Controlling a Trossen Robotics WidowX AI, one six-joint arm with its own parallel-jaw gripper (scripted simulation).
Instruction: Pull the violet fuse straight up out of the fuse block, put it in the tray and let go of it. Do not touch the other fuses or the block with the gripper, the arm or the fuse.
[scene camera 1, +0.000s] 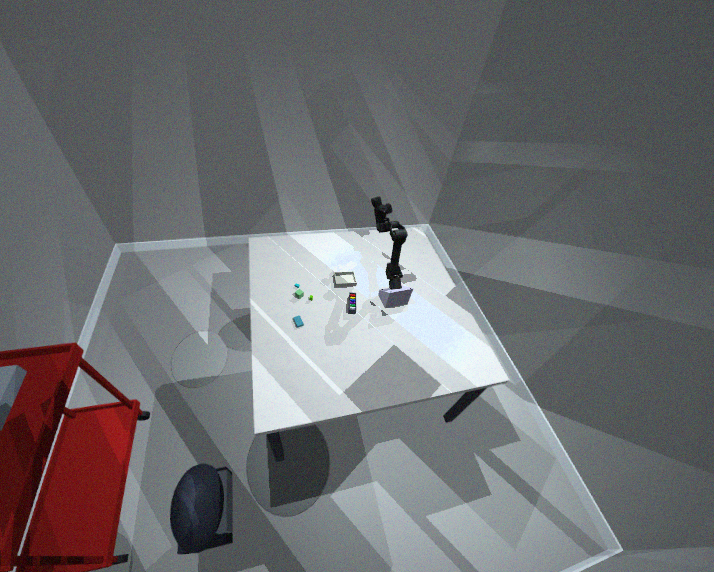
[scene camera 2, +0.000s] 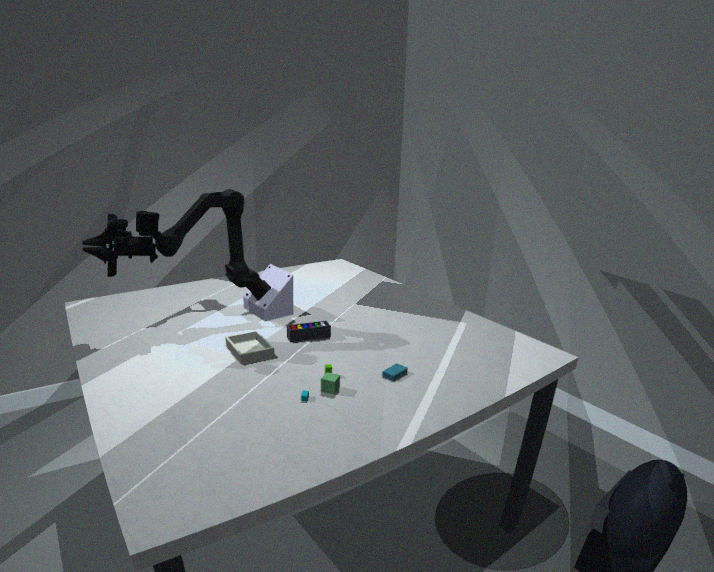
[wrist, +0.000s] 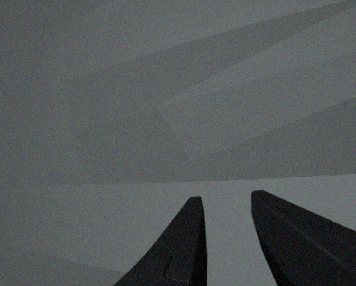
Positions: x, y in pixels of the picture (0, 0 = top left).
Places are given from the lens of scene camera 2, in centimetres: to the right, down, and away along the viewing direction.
my gripper (scene camera 2: 82, 245): -79, -12, 122
shallow grey tray (scene camera 2: 248, 347): -32, 18, 135
